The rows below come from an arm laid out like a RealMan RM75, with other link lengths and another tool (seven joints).
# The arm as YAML. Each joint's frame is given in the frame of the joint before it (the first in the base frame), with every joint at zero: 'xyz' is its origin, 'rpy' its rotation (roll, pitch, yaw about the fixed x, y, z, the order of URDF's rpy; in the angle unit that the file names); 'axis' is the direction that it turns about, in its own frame. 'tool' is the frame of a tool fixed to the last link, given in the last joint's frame.
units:
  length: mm
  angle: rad
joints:
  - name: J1
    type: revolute
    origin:
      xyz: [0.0, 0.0, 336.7]
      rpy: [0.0, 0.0, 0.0]
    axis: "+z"
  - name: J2
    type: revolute
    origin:
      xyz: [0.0, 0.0, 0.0]
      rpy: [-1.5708, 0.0, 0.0]
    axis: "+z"
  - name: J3
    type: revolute
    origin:
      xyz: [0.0, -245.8, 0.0]
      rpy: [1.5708, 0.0, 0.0]
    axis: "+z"
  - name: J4
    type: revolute
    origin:
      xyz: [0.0, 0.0, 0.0]
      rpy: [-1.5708, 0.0, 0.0]
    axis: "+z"
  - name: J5
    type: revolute
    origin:
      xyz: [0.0, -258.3, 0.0]
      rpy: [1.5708, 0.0, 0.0]
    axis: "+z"
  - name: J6
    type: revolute
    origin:
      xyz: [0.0, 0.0, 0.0]
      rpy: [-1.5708, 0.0, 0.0]
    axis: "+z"
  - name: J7
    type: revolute
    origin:
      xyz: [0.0, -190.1, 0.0]
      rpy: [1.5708, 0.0, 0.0]
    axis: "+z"
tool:
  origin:
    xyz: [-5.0, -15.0, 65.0]
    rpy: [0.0, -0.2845, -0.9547]
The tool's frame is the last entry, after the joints.
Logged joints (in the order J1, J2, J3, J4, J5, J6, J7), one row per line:
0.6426 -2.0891 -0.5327 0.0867 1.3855 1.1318 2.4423
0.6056 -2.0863 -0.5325 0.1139 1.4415 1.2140 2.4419
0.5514 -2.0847 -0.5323 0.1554 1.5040 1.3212 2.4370
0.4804 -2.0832 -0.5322 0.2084 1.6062 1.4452 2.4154
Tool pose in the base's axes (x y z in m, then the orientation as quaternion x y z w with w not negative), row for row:
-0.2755 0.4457 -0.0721 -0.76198 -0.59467 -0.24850 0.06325
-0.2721 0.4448 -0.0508 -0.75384 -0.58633 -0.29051 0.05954
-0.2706 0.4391 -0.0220 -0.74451 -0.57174 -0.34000 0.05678
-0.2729 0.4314 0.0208 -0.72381 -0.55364 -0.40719 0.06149
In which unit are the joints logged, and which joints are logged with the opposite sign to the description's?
The joints are logged in radians. Opposite sign: J1, J3, J5, J6.
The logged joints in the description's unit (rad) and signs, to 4 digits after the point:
-0.6426 -2.0891 0.5327 0.0867 -1.3855 -1.1318 2.4423
-0.6056 -2.0863 0.5325 0.1139 -1.4415 -1.2140 2.4419
-0.5514 -2.0847 0.5323 0.1554 -1.5040 -1.3212 2.4370
-0.4804 -2.0832 0.5322 0.2084 -1.6062 -1.4452 2.4154

